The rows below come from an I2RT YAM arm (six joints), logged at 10 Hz.
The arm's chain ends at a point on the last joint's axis. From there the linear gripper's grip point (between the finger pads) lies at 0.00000 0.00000 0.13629 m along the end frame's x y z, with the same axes.
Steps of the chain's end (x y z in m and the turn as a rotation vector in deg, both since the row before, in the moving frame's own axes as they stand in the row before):
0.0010, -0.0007, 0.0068, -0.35, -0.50, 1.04
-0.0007, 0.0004, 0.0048, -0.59, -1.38, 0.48
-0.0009, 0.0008, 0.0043, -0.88, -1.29, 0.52
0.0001, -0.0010, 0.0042, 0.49, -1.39, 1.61
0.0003, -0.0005, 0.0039, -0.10, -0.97, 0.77
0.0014, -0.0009, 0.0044, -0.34, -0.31, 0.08
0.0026, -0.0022, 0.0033, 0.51, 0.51, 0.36
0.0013, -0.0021, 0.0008, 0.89, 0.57, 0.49
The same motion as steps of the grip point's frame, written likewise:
-0.0002, 0.0001, 0.0068, -0.35, -0.50, 1.04
-0.0040, 0.0018, 0.0048, -0.59, -1.38, 0.48
-0.0040, 0.0029, 0.0042, -0.88, -1.29, 0.52
-0.0032, -0.0022, 0.0042, 0.49, -1.39, 1.61
-0.0020, -0.0003, 0.0039, -0.10, -0.97, 0.77
0.0007, -0.0001, 0.0044, -0.34, -0.31, 0.08
0.0038, -0.0034, 0.0033, 0.51, 0.51, 0.36
0.0027, -0.0042, 0.0008, 0.89, 0.57, 0.49

